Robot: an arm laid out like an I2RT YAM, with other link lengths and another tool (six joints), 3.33 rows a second.
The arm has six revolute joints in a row. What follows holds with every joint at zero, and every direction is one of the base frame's. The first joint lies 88.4 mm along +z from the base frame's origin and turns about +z. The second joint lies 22.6 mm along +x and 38.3 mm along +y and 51.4 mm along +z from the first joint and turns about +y. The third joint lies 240.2 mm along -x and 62.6 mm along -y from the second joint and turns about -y. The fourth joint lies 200.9 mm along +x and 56.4 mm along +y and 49.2 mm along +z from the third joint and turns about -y. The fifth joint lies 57.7 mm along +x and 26.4 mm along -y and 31.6 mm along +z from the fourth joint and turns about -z. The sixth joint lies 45.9 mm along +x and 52.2 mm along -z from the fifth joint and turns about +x. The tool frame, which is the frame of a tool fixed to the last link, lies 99 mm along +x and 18 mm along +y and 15 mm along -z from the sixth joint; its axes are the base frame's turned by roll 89.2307, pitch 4.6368 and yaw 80.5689 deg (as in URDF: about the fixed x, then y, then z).
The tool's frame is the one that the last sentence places.
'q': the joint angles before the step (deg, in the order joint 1, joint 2, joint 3, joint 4, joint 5, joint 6). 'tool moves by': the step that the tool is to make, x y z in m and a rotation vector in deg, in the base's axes. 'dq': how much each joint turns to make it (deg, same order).
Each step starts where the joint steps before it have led.
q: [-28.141 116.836 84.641 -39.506 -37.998 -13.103]
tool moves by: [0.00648 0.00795 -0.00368 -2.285 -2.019 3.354]
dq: [1.946 0.481 -0.001 2.012 0.590 -2.141]
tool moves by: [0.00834 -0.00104 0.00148 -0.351 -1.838 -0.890]
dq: [0.371 0.023 0.003 2.861 0.000 1.703]
